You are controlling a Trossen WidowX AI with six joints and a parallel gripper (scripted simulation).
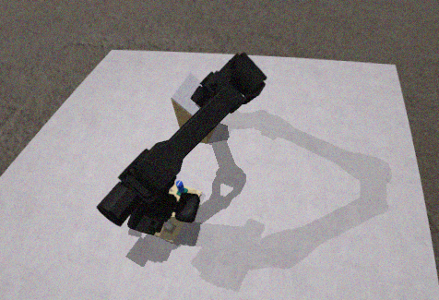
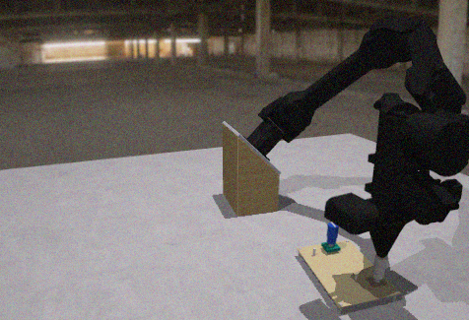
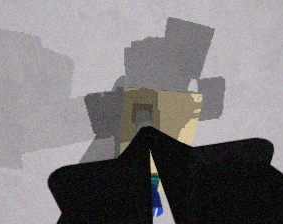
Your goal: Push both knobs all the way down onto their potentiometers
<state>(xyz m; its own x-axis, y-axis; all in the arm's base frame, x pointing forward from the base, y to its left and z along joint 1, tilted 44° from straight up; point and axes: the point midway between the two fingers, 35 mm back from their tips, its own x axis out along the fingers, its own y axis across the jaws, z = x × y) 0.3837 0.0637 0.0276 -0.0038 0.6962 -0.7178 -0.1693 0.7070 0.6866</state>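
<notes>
Right now my gripper tip is 2 cm above the grey knob. The rest, counted from my gripper tip: blue knob 11 cm behind, 2 cm to the right, 1 cm below.
</notes>
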